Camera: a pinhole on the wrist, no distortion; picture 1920 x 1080 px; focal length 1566.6 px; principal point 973.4 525.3 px. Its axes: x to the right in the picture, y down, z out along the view. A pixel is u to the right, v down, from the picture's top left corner.
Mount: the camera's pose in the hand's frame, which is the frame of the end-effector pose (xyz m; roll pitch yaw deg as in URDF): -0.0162 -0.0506 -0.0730 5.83 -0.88 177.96
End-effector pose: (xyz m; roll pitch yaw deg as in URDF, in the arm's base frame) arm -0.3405 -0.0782 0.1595 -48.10 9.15 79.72
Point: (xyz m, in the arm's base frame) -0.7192 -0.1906 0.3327
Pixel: 1681.1 70.0
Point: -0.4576 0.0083 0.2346
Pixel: 562.4 164.7
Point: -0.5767 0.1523 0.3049
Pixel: 331.4 253.4
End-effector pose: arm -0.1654 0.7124 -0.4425 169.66 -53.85 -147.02
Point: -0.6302 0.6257 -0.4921
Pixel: 280.8 156.7
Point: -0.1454 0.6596 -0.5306
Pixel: 1612.4 899.8
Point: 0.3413 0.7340 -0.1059
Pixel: behind the camera
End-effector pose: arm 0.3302 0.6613 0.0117 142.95 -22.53 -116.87
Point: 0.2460 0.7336 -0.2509
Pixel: 1530.7 721.2
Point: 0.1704 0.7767 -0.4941
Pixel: 1588.1 906.0
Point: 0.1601 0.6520 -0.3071
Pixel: 1096.3 797.3
